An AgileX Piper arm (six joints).
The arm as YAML. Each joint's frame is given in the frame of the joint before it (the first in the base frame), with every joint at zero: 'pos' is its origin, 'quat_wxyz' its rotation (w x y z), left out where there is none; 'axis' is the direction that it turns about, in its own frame. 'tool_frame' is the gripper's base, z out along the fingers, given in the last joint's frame.
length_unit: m
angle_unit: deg
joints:
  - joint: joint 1
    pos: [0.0, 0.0, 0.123]
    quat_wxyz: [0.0, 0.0, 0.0, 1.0]
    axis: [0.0, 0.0, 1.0]
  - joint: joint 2
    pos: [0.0, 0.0, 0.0]
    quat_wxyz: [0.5, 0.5, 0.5, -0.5]
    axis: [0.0, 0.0, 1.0]
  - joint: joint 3
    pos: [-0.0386, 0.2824, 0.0]
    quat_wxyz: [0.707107, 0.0, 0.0, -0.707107]
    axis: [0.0, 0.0, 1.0]
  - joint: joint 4
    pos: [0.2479, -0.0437, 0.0]
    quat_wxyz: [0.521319, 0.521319, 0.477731, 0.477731]
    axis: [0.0, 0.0, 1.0]
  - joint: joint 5
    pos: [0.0, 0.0, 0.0]
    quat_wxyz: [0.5, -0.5, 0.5, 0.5]
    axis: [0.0, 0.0, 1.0]
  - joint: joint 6
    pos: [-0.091, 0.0, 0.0]
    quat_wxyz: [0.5, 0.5, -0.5, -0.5]
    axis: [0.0, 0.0, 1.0]
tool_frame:
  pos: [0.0, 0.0, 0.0]
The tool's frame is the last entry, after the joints.
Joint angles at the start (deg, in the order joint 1, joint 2, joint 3, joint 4, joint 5, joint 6): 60.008, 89.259, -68.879, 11.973, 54.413, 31.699
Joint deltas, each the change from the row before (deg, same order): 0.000, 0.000, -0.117, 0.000, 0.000, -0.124; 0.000, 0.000, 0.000, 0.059, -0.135, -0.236; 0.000, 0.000, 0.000, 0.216, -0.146, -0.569; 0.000, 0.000, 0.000, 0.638, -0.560, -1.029; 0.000, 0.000, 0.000, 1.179, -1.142, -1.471; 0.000, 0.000, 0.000, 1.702, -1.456, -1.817; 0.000, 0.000, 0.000, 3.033, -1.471, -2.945; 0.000, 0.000, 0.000, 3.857, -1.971, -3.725; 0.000, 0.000, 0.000, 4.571, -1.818, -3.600; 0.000, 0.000, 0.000, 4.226, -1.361, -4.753; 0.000, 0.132, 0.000, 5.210, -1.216, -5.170
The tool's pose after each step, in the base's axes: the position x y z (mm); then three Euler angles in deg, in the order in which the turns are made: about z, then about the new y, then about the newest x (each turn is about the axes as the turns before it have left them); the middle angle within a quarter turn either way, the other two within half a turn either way. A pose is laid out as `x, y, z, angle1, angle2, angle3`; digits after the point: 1 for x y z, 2 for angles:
144.0, 280.2, 277.2, -158.70, 10.41, 159.41
144.1, 280.4, 277.3, -158.54, 10.56, 159.32
144.0, 280.7, 277.5, -158.13, 10.75, 159.17
143.8, 281.8, 277.9, -157.59, 11.20, 158.55
143.7, 284.0, 278.9, -157.08, 11.99, 157.28
143.3, 286.8, 280.3, -156.65, 12.91, 155.51
141.8, 290.4, 282.3, -155.87, 13.66, 152.96
140.4, 294.9, 285.1, -155.19, 14.90, 149.71
138.5, 299.6, 288.4, -155.18, 15.73, 146.00
136.8, 303.4, 291.5, -154.05, 17.25, 143.09
134.8, 307.8, 294.6, -153.29, 18.53, 139.64

